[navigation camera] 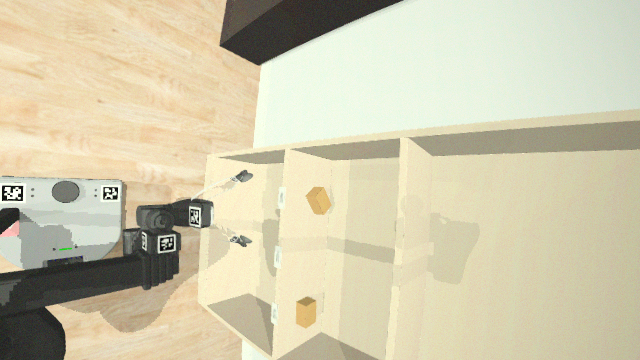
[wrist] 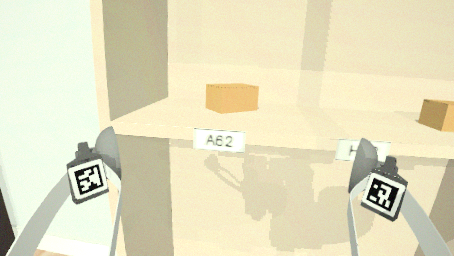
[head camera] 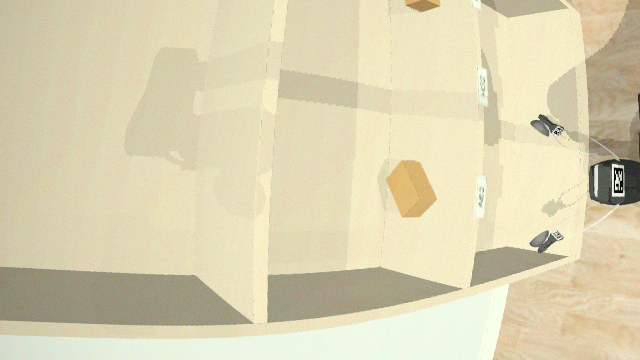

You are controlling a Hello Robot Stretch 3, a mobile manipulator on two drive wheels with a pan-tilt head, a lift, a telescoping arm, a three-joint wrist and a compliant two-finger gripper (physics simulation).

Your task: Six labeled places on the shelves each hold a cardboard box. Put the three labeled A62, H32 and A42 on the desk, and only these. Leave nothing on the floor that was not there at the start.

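Places are measured from the robot's base along level axes (x ahead, y left, z up), in metres.
Where they show: gripper, between the fingertips: (navigation camera: 251, 208) (head camera: 533, 183); robot's base, origin of its link: (navigation camera: 66, 190).
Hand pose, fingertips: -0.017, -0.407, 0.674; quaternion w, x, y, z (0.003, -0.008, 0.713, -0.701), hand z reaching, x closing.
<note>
Each offset is from my fingertips to the top centre of the thing, as dx, dy, dz. "spot": to the spot under its first point.
A cardboard box @[+0.012, -0.314, +0.021] (head camera: 411, 189) (navigation camera: 318, 201) (wrist: 232, 98) stands turned at an angle on the shelf behind the A62 label @[spot: +0.023, -0.157, -0.047] (head camera: 481, 196) (navigation camera: 282, 198) (wrist: 219, 140). The H32 label @[spot: -0.182, -0.146, -0.044] (head camera: 482, 86) (navigation camera: 277, 257) (wrist: 345, 149) is partly covered by a finger in the wrist view; no box shows behind it. Another box @[-0.418, -0.259, +0.021] (head camera: 423, 4) (navigation camera: 306, 312) (wrist: 441, 115) stands farther along the same shelf. My gripper (head camera: 540, 183) (navigation camera: 244, 208) (wrist: 234, 152) is open with nothing between its fingers, in front of the shelf, facing the A62 box. The A42 label and the desk cannot be made out.
The shelf unit's side panel (wrist: 98, 65) stands left of the A62 box in the wrist view. A shelf board @[spot: +0.155, -0.167, +0.374] (head camera: 262, 295) (navigation camera: 406, 150) lies above the boxes. A dark brown piece of furniture (navigation camera: 280, 35) stands by the pale wall (navigation camera: 450, 65). My base (navigation camera: 100, 200) is on the wooden floor.
</note>
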